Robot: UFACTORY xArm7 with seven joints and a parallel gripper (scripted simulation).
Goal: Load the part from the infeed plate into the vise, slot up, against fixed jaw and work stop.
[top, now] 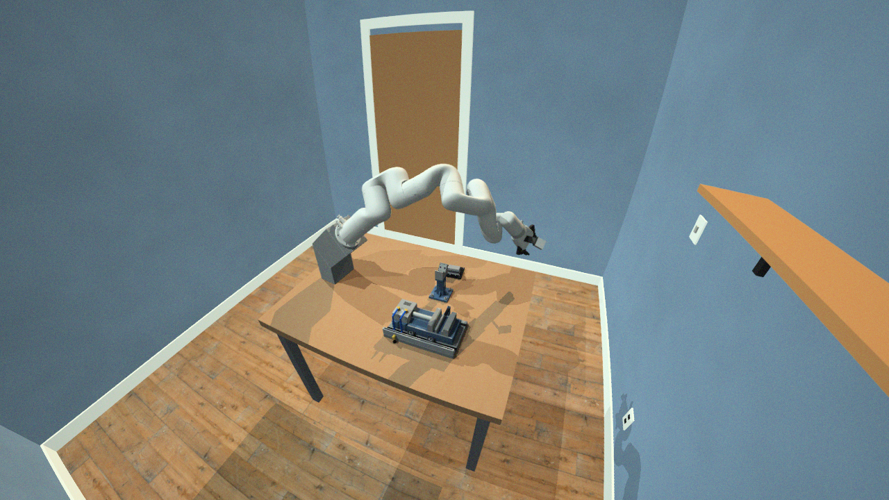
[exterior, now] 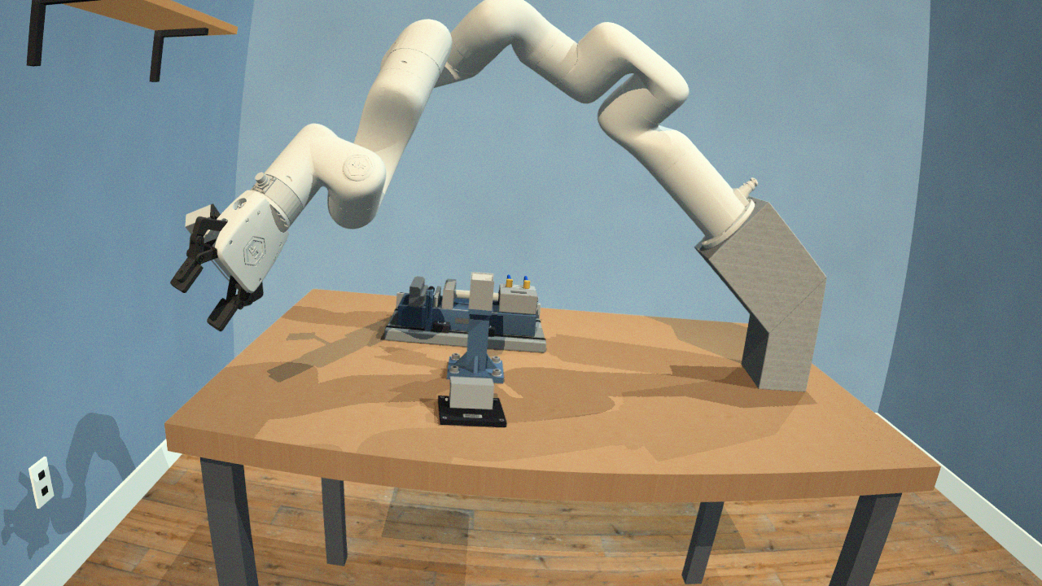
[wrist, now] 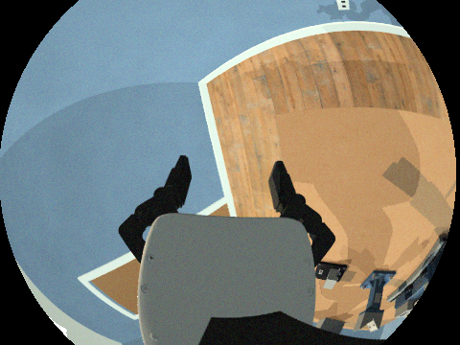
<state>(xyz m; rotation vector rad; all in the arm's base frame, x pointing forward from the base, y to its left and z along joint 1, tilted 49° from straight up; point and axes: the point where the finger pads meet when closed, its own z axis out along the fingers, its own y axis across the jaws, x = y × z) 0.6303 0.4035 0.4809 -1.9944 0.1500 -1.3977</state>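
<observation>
The grey block is 370 mm behind my hand, 130 mm to the right of it and 140 mm below it. From my hand the other things lie so: black infeed plate: 370 mm behind, 110 mm to the right, 160 mm below; then fixed jaw: 290 mm behind, 530 mm to the right, 90 mm below; then work stop: 310 mm behind, 480 mm to the right, 80 mm below.
</observation>
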